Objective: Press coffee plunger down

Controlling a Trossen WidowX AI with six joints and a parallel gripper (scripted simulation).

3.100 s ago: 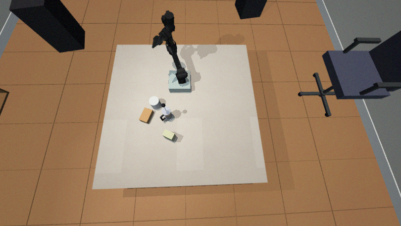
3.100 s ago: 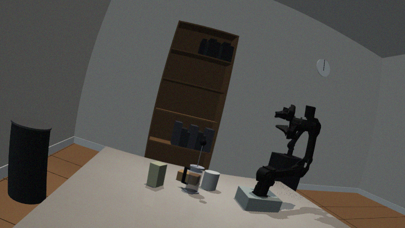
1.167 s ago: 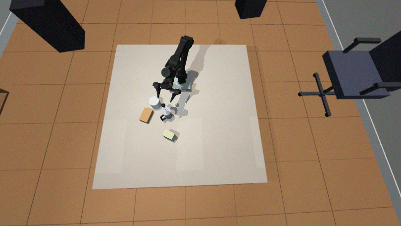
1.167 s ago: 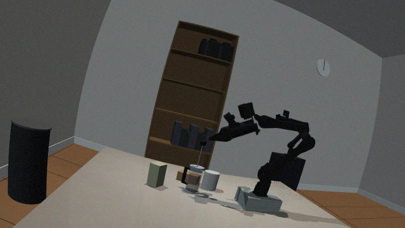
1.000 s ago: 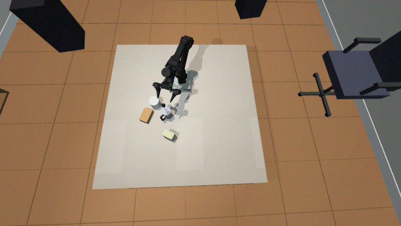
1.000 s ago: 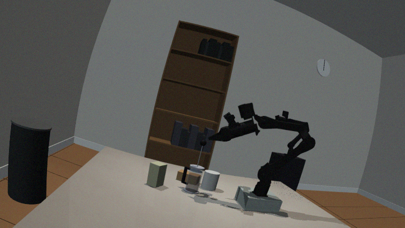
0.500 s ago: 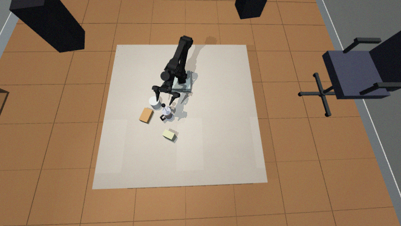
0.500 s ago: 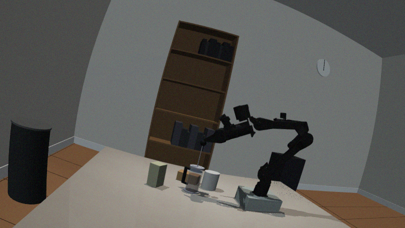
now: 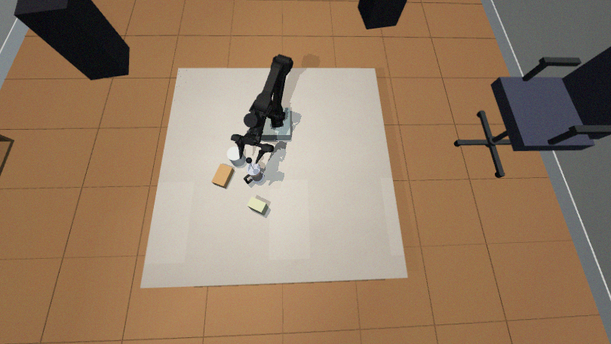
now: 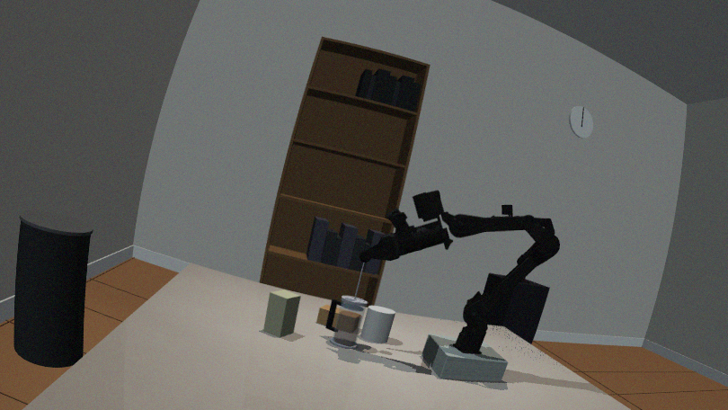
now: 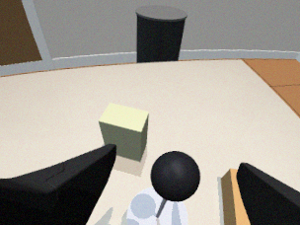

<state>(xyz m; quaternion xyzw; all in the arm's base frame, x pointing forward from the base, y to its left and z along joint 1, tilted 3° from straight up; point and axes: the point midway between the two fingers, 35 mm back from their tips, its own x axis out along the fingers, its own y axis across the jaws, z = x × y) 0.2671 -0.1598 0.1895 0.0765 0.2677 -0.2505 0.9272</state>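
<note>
Now: the glass coffee press 130 mm below my gripper tip and 10 mm to the right of it. Also, from my gripper tip: orange box (230 mm below, 170 mm to the right, 40 mm behind); then pale green box (200 mm below, 170 mm ahead, 10 mm to the right).
</note>
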